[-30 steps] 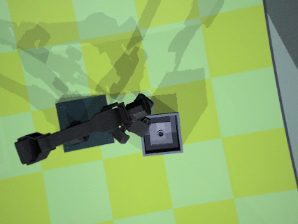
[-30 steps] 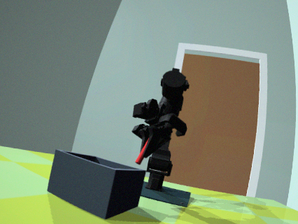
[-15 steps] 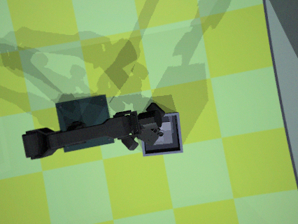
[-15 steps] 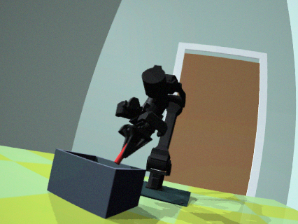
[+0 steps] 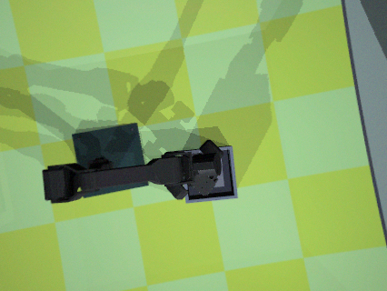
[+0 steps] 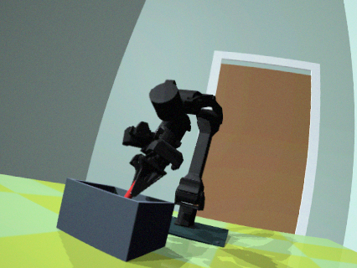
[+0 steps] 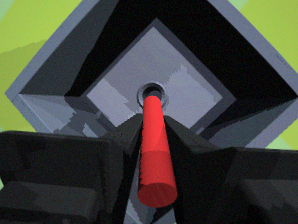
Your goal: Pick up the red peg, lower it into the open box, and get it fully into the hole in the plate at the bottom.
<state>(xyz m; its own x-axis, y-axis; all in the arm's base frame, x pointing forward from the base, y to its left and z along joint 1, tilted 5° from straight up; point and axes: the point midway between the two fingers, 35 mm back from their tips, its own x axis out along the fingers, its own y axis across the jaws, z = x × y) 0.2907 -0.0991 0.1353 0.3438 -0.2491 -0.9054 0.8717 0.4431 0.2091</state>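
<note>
My gripper tip is 2 cm below the red peg. Also, from my gripper tip: dark box (7 cm below, 1 cm to the right, 1 cm ahead); pale plate (5 cm below, 1 cm to the right, 1 cm ahead).
</note>
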